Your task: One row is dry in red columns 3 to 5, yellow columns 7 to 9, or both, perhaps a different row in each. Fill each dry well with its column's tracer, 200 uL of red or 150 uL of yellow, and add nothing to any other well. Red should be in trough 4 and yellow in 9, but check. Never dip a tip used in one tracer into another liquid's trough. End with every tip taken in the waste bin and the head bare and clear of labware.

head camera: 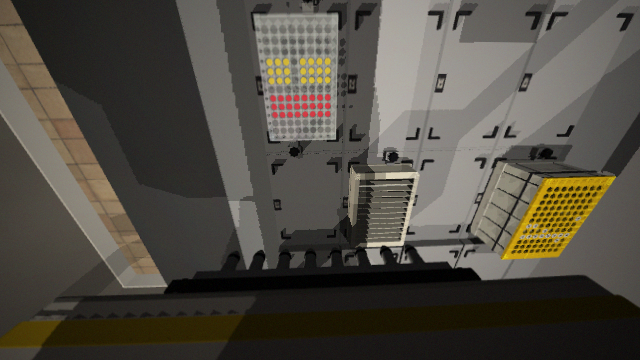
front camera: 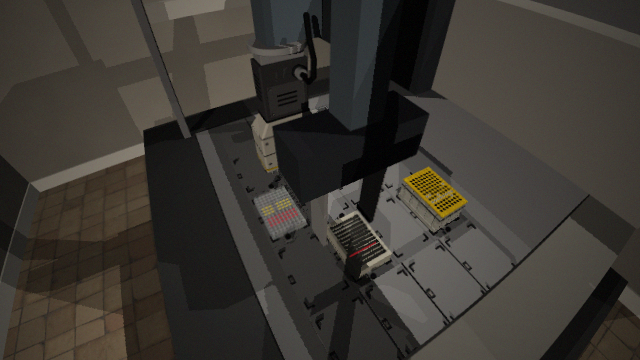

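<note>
The plate shows red in three full columns. Its three yellow columns each have a grey gap at the same row, fourth from the left in the head view. In the front view the trough rack shows a red strip; its liquids are hidden in the head view. The tip rack has a yellow top with some pale spots among dark holes. The pipetting head is behind the plate; its nozzles look dark and bare. My plate gripper hangs with its fingers apart, empty.
A large dark block under a blue-grey column covers part of the deck in the front view. The waste bin does not show in either view. Dark corner brackets mark the deck slots. A pale rail runs along the deck's left side.
</note>
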